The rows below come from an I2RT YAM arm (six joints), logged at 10 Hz.
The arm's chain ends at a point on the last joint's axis. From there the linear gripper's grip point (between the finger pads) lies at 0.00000 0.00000 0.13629 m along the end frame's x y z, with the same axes.
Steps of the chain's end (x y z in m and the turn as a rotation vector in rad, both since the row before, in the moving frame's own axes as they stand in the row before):
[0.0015, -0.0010, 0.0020, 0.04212, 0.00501, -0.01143]
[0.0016, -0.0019, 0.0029, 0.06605, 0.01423, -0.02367]
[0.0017, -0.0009, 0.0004, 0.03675, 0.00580, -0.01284]
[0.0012, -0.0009, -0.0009, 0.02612, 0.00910, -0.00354]
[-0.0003, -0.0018, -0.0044, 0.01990, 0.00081, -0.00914]
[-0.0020, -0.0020, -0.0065, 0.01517, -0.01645, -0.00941]
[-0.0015, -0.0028, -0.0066, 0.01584, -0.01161, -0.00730]
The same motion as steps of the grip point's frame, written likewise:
[0.0021, -0.0067, 0.0019, 0.04212, 0.00501, -0.01143]
[0.0034, -0.0109, 0.0026, 0.06605, 0.01423, -0.02367]
[0.0025, -0.0059, 0.0003, 0.03675, 0.00580, -0.01284]
[0.0024, -0.0045, -0.0010, 0.02612, 0.00910, -0.00354]
[-0.0002, -0.0045, -0.0044, 0.01990, 0.00081, -0.00914]
[-0.0043, -0.0041, -0.0065, 0.01517, -0.01645, -0.00941]
[-0.0031, -0.0050, -0.0066, 0.01584, -0.01161, -0.00730]

